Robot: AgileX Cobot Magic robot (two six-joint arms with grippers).
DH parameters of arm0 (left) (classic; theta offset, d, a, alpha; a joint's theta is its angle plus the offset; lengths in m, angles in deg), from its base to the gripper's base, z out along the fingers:
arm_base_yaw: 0 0.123 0 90
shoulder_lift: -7.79 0 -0.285 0
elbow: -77.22 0 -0.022 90
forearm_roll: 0 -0.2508 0 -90
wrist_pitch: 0 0 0.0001 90
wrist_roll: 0 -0.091 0 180
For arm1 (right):
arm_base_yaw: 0 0.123 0 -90
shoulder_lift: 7.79 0 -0.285 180
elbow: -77.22 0 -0.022 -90
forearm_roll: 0 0.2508 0 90
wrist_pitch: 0 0 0.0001 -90
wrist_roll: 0 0.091 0 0
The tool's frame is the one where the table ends.
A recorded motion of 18 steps. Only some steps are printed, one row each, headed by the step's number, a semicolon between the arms.
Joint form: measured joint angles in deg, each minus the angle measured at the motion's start. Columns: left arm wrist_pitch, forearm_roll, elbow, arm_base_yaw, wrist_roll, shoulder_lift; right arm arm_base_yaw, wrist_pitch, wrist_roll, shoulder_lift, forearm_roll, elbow.
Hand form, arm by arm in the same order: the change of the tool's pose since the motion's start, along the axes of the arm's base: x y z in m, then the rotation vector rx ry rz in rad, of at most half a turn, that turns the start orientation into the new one. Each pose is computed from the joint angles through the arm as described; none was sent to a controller.
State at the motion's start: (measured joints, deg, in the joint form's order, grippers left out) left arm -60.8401 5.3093 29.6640 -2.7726 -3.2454 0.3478; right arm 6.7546 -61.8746 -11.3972 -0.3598 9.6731 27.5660
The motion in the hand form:
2: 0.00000 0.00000 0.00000 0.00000 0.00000 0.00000; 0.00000 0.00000 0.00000 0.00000 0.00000 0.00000
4: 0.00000 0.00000 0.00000 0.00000 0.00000 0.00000; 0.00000 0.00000 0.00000 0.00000 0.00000 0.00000
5: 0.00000 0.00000 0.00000 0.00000 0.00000 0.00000; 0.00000 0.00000 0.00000 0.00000 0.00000 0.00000
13: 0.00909 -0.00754 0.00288 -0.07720 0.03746 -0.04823; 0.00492 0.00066 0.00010 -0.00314 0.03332 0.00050
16: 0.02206 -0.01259 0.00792 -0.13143 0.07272 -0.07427; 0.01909 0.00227 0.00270 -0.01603 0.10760 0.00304
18: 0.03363 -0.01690 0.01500 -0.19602 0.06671 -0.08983; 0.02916 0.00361 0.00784 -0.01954 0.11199 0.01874
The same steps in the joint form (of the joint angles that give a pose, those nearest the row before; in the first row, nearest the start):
2: 0.00 0.00 0.00 0.00 0.00 0.00; 0.00 0.00 0.00 0.00 0.00 0.00
4: 0.00 0.00 0.00 0.00 0.00 0.00; 0.00 0.00 0.00 0.00 0.00 0.00
5: 0.00 0.00 0.00 0.00 0.00 0.00; 0.00 0.00 0.00 0.00 0.00 0.00
13: 1.31 5.30 0.00 0.00 0.00 -3.23; 0.00 0.00 0.00 1.92 0.06 0.00
16: 3.48 8.93 0.35 0.00 -0.24 -7.63; 0.07 0.68 -0.35 7.43 0.06 0.48
18: 7.03 12.61 0.80 0.00 -0.25 -11.06; 1.14 3.11 -0.70 10.77 0.06 1.09

